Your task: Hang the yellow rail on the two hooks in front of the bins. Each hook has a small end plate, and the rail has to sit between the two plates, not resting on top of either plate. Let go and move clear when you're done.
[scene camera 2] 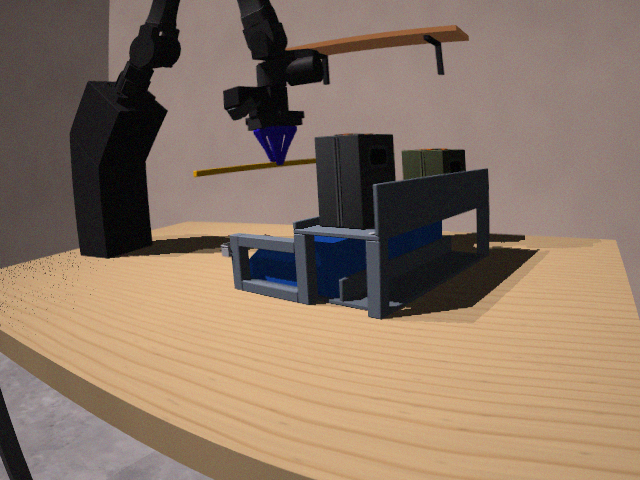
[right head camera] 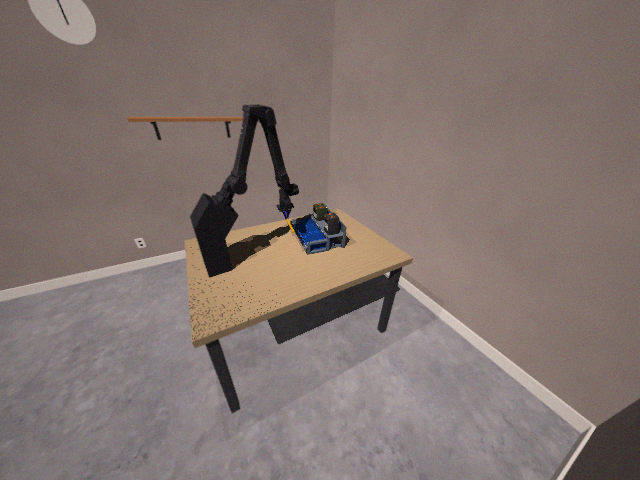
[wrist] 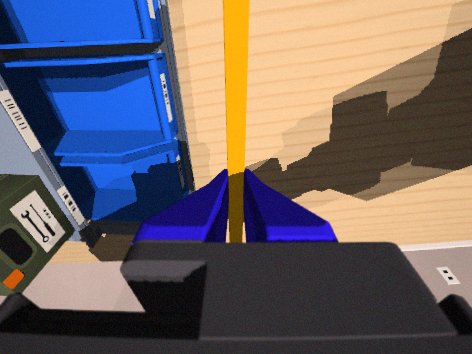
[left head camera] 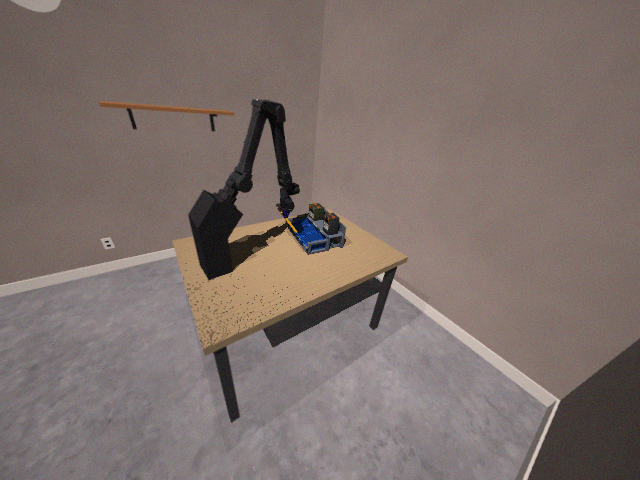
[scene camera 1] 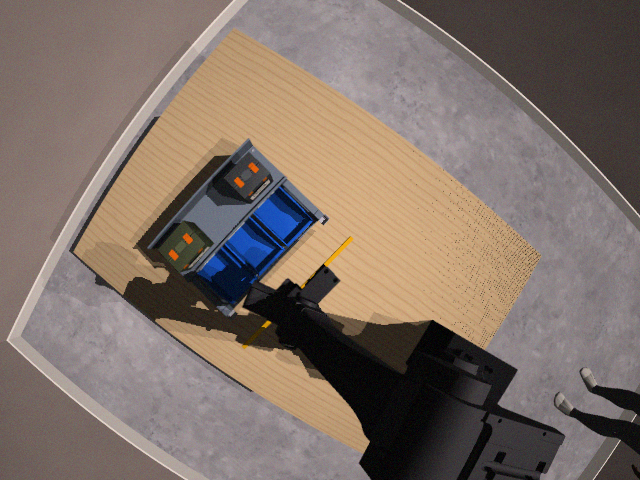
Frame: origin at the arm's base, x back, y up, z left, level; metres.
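Where they show: gripper, between the fingertips: (scene camera 2: 277,165) (right head camera: 286,219) (wrist: 236,177) (left head camera: 285,218); arm's base, origin of its link: (scene camera 2: 127,95) (right head camera: 220,204) (left head camera: 223,202).
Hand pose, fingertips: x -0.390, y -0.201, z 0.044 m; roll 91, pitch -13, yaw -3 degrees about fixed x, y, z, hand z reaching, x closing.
Note:
Things, the pixels of their top centre, and the offset from my fingertips. "spot": a spot on its surface instead. Level surfaces: height alone.
- yellow rail, centre of its top: (wrist: 235,175) (scene camera 2: 275,161) (scene camera 1: 296,294) (left head camera: 286,218) (right head camera: 286,218) dx +0.002, dy +0.008, dz -0.007 m
- hook, a spot on its surface: (scene camera 2: 225,249) (scene camera 1: 326,215) spot: dx -0.029, dy -0.115, dz -0.214 m
- dark case, centre of its top: (scene camera 2: 354,133) (scene camera 1: 246,174) (right head camera: 331,215) (left head camera: 331,215) dx -0.239, dy +0.046, dz -0.182 m
- green case, centre of its top: (scene camera 2: 434,148) (scene camera 1: 180,246) (left head camera: 316,205) (right head camera: 320,205) dx -0.293, dy +0.021, dz +0.043 m
- table, height of its surface: dy -0.178 m
The yellow rail (left head camera: 292,225) (right head camera: 290,226) (scene camera 1: 339,250) (scene camera 2: 227,169) (wrist: 236,90) is held roughly level, high above the table. My gripper (scene camera 2: 279,163) (wrist: 236,177) (right head camera: 287,218) is shut on the rail near its middle, with blue fingertips on both sides of it. In scene camera 1 the rail runs roughly along the front of the rack, on the arm's side, and the arm covers part of it. One hook (scene camera 1: 324,220) (scene camera 2: 225,249) shows at a front corner of the rack, below the rail's height. The other hook (scene camera 1: 229,312) is small at the opposite front corner.
The grey rack (scene camera 1: 206,210) (scene camera 2: 306,268) holds blue bins (scene camera 1: 253,245) (wrist: 110,105). A dark case (scene camera 1: 247,178) (scene camera 2: 346,180) and a green case (scene camera 1: 183,245) (scene camera 2: 424,162) stand on its upper shelf, rising to about the rail's height. The robot's base (scene camera 2: 111,180) stands behind on the table (scene camera 2: 310,387).

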